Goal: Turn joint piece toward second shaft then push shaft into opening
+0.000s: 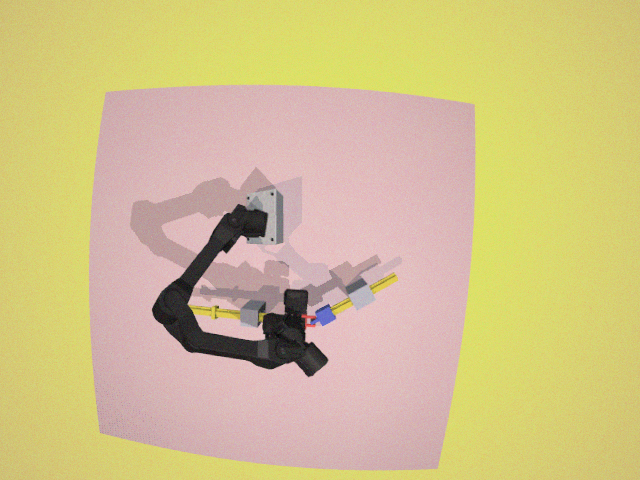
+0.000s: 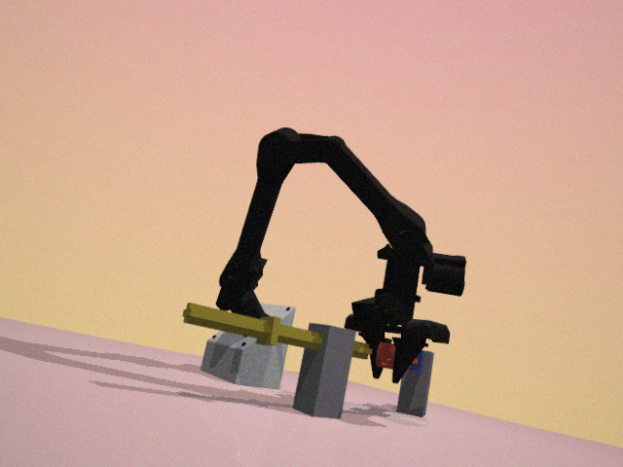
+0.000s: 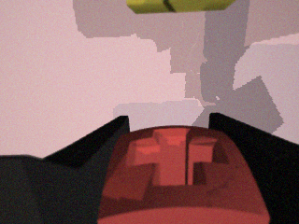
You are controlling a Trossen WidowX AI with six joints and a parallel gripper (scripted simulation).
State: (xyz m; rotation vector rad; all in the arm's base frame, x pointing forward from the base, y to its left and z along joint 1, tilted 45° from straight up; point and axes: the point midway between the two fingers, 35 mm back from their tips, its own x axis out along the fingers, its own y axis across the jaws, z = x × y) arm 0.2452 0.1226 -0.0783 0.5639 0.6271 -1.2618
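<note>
The red joint piece lies 20 mm to the left of my gripper tip and 40 mm above it.
</note>
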